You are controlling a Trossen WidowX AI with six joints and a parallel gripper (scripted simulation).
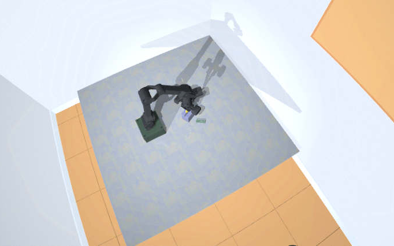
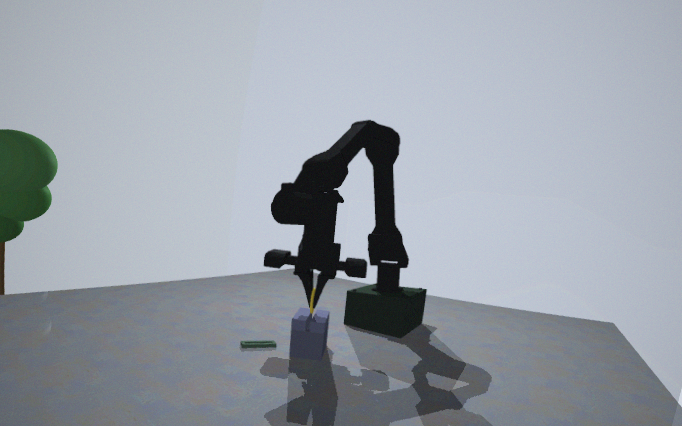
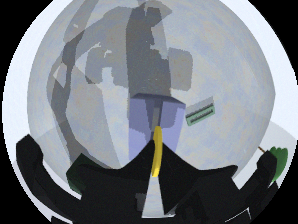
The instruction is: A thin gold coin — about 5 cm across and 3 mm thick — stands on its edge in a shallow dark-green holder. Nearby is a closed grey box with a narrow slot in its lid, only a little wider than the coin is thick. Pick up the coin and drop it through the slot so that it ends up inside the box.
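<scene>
My gripper tip is 1 cm below the gold coin.
</scene>
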